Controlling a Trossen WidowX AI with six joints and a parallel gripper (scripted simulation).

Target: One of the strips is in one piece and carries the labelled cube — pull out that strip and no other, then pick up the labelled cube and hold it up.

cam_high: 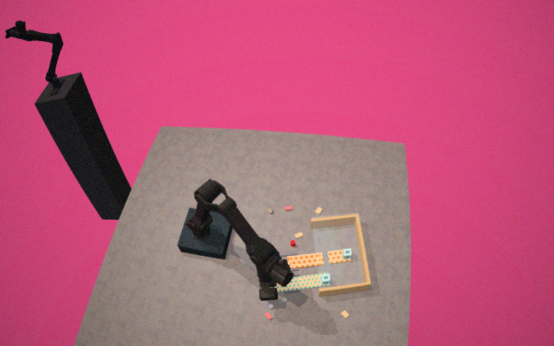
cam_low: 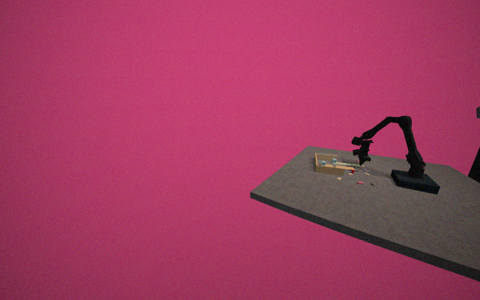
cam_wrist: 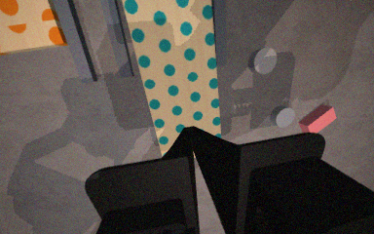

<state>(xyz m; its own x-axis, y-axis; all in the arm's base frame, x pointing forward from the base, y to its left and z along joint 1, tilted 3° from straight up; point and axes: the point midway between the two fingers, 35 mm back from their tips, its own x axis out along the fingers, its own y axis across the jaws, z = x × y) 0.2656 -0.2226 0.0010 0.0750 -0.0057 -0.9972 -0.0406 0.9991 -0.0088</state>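
Right now my gripper tip is 140 mm short of the strip and 110 mm to the right of it.
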